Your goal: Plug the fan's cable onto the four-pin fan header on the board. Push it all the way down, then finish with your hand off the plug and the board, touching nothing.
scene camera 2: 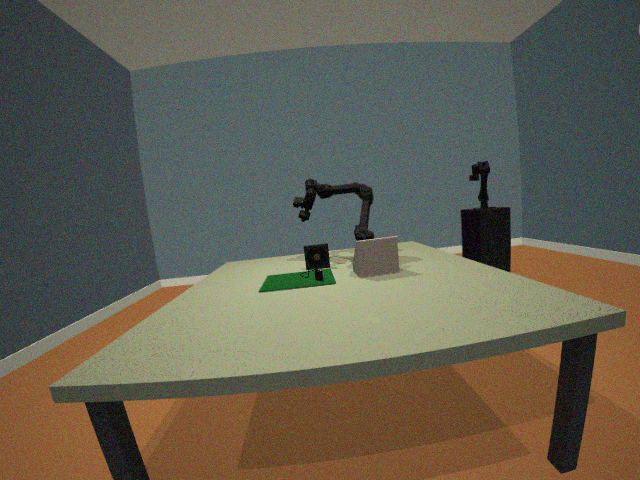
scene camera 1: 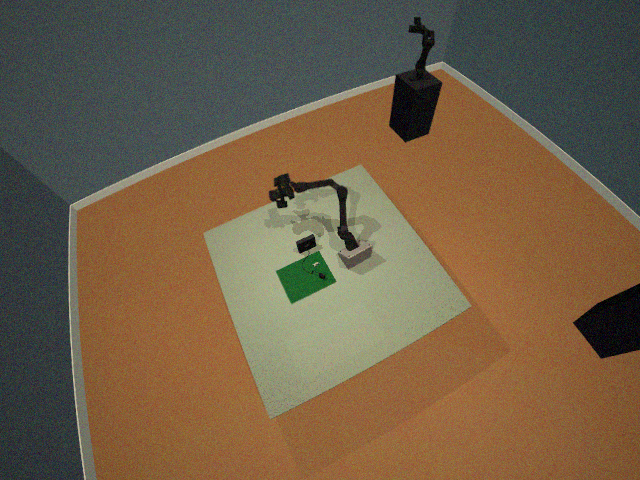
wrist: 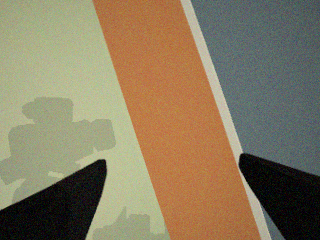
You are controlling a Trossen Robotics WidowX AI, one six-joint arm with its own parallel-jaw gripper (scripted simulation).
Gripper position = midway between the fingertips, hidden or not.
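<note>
Gripper (wrist: 174,162) open, holding nothing. Green board (scene camera 1: 298,284), visible also in scene camera 2 (scene camera 2: 280,282).
</note>
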